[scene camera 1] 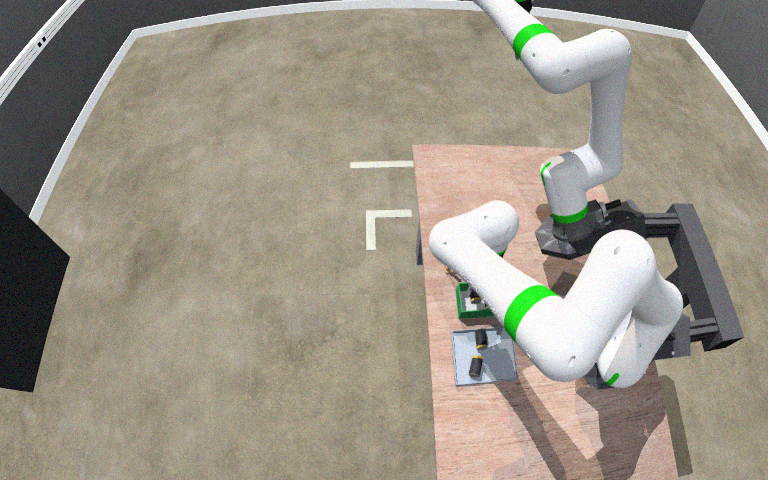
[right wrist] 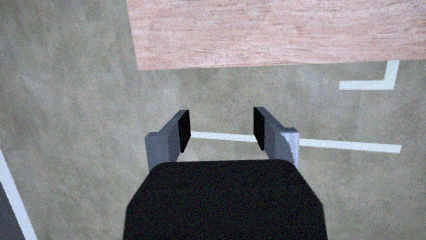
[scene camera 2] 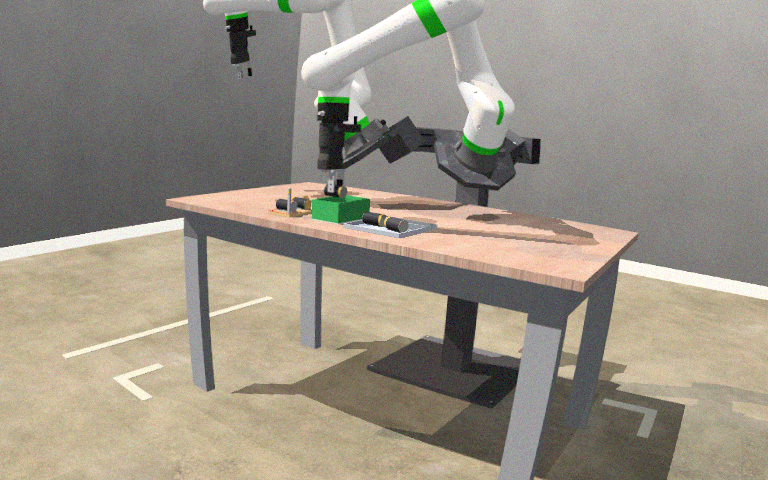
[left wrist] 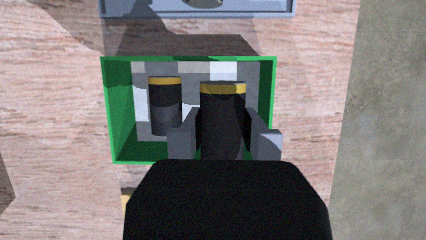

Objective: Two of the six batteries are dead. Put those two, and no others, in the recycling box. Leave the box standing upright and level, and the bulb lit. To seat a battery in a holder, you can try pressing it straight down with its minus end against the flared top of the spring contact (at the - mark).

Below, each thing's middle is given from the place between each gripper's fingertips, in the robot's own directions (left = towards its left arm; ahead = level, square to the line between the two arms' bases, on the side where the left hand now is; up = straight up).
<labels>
My left hand [scene camera 2: 335, 191] is 30 mm past the green recycling box [scene camera 2: 336, 213] and 80 mm above it. Round my left hand: grey tray [scene camera 1: 499, 363] (10 mm behind, 180 mm to the left, 100 mm below).
Now: the green recycling box 28 cm ahead of my right hand, 68 cm to the left of it and 47 cm below it. From my right hand the other things lie so: grey tray (30 cm ahead, 86 cm to the left, 48 cm below).
</labels>
